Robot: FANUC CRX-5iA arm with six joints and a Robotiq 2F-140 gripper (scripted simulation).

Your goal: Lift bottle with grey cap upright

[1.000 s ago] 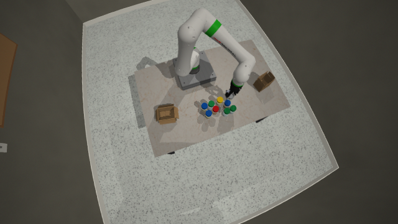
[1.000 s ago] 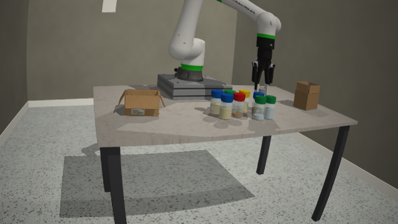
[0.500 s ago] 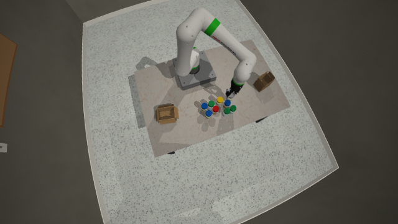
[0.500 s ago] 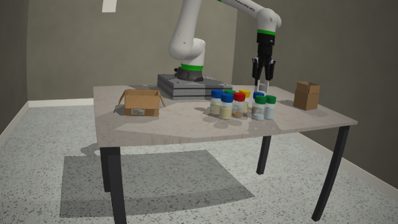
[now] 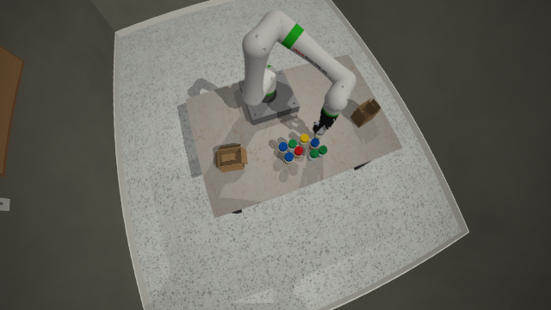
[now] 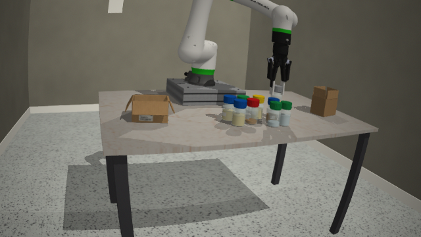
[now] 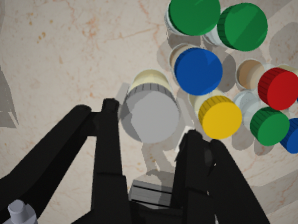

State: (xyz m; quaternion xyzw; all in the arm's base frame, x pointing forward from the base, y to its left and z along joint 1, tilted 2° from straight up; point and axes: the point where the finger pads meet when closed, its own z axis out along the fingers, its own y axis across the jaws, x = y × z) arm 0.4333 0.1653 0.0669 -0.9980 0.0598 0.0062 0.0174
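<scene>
Now: hand 40 mm short of the blue-capped bottle, 50 mm to the left of it and 100 mm above it. Round my hand: yellow-capped bottle: 10 mm behind, 100 mm to the right, 100 mm below; red-capped bottle: 40 mm ahead, 170 mm to the right, 100 mm below; green-capped bottle: 20 mm behind, 180 mm to the right, 100 mm below.
</scene>
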